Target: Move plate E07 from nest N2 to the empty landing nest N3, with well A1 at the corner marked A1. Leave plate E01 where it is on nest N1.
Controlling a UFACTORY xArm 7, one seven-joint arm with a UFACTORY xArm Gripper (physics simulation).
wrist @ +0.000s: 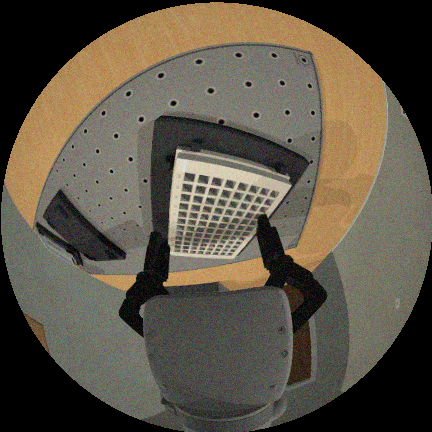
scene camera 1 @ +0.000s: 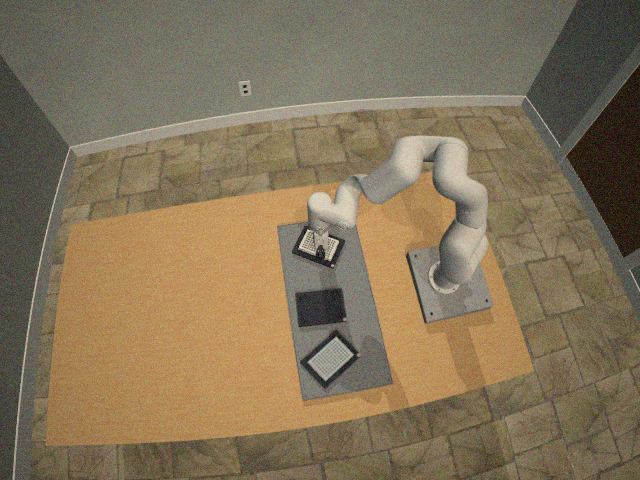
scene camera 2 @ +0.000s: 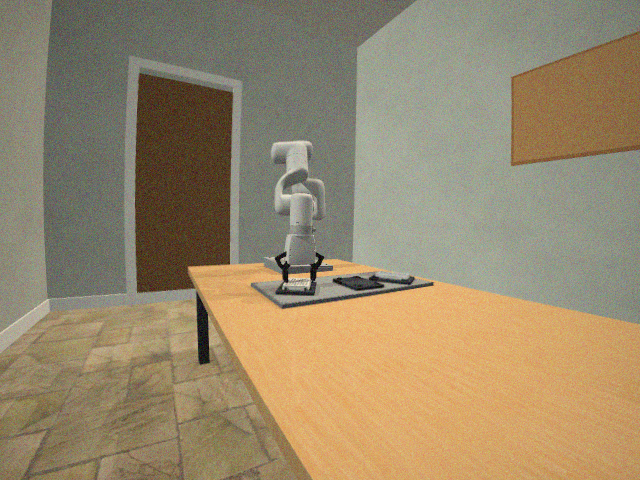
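Note:
A cream plate (scene camera 1: pixel 307 241) (scene camera 2: pixel 297 284) (wrist: pixel 220 200) with large square wells sits in a black nest (scene camera 1: pixel 311 259) (scene camera 2: pixel 296 292) (wrist: pixel 200 131). My gripper (scene camera 1: pixel 320 253) (scene camera 2: pixel 298 279) (wrist: pixel 208 231) is open and empty, with its fingers toward two opposite sides of that plate and the tips low, close to its top. Contact cannot be told. The empty black nest (scene camera 1: pixel 320 307) (scene camera 2: pixel 357 282) (wrist: pixel 80 230) lies in the middle of the row, with a small pale mark at one corner. A paler plate (scene camera 1: pixel 330 358) (scene camera 2: pixel 393 275) with fine wells sits turned in another nest (scene camera 1: pixel 311 374). Plate and nest labels are not legible.
The nests stand in a row on a grey perforated board (scene camera 1: pixel 289 268) (scene camera 2: pixel 330 296) (wrist: pixel 227 70) on the wooden table (scene camera 1: pixel 170 320) (scene camera 2: pixel 439 361). The arm's grey base plate (scene camera 1: pixel 421 289) is bolted beside the board.

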